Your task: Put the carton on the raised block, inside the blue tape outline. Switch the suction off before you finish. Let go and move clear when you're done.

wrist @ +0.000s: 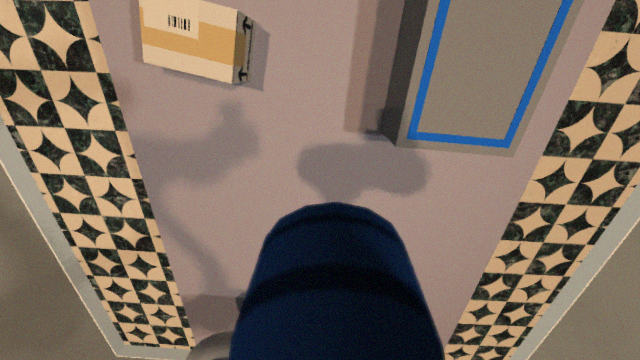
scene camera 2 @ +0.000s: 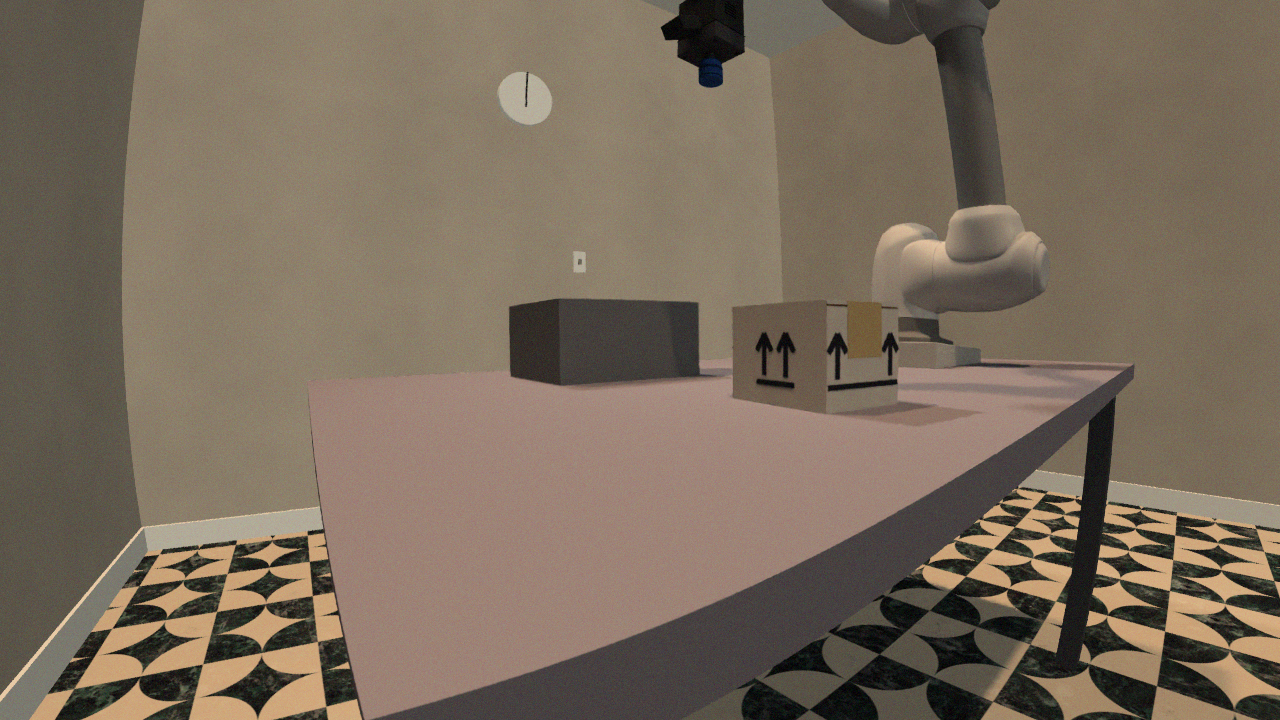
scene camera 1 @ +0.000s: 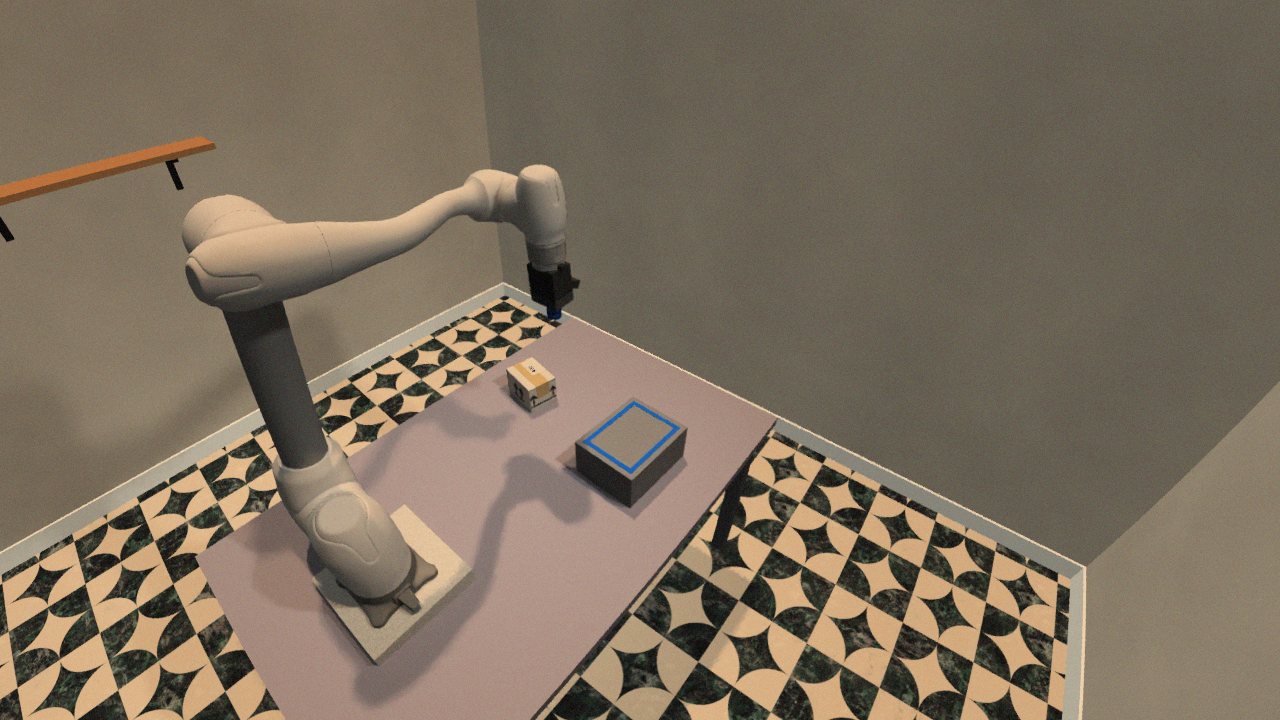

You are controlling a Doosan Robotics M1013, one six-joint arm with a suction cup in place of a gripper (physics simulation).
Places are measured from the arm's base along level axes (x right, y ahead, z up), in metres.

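Where they show: hand, tool point: (wrist: 332,260) (scene camera 2: 710,81) (scene camera 1: 554,315); arm's base, link origin: (scene camera 2: 904,345) (scene camera 1: 387,577).
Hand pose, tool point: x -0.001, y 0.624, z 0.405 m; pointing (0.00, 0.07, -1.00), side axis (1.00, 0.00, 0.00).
Each offset is from my tool point to the centre of the thing. "*": to the spot under its first point. Level surfaces: height alone.
The carton {dx -0.213, dy +0.084, dz -0.397 m} (scene camera 1: 531,384) (scene camera 2: 815,357) (wrist: 189,41) stands upright on the table, with tan tape and a barcode label on top and arrows on its sides. It stands apart from the raised block. The dark grey raised block {dx +0.220, dy +0.050, dz -0.385 m} (scene camera 1: 605,468) (scene camera 2: 605,341) (wrist: 406,75) sits on the table. The blue tape outline {* dx +0.231, dy -0.064, dz -0.325 m} (scene camera 1: 610,461) (wrist: 459,139) runs around its top face; that face is hidden in scene camera 2. My suction gripper (scene camera 1: 554,315) (scene camera 2: 710,85) (wrist: 336,204) has a blue cup and hangs high above the table with nothing on it, touching neither the carton nor the block.
The pinkish table {dz -0.445 m} (scene camera 1: 501,591) (scene camera 2: 537,501) (wrist: 300,110) carries the arm's pale base plate (scene camera 1: 452,565). An orange shelf (scene camera 1: 107,168) is on the wall in scene camera 1. A round clock (scene camera 2: 525,98) hangs on the wall in scene camera 2. Arm shadows fall across the table.
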